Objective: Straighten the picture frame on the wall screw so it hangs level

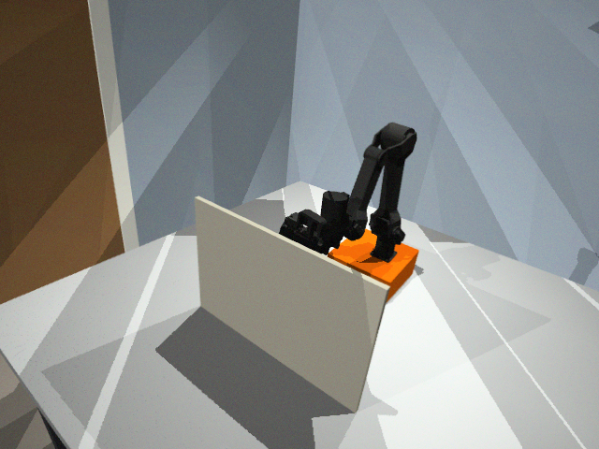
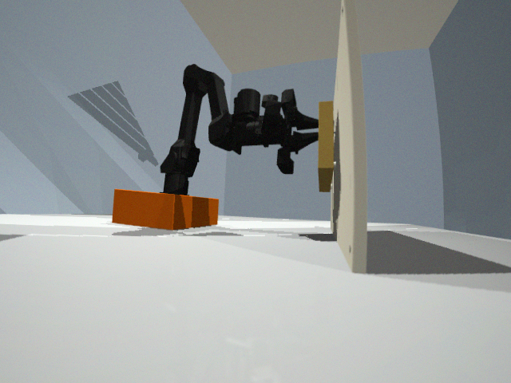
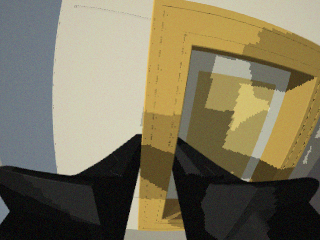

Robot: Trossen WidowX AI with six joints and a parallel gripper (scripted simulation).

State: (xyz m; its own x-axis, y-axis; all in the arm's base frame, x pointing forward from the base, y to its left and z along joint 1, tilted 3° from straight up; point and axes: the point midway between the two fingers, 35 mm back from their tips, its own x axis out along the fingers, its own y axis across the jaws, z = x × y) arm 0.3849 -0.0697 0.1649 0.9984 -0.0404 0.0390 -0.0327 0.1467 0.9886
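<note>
My gripper tip is 50 mm above the yellow picture frame. Also, from my gripper tip: wall panel: 70 mm below, 20 mm ahead.
</note>
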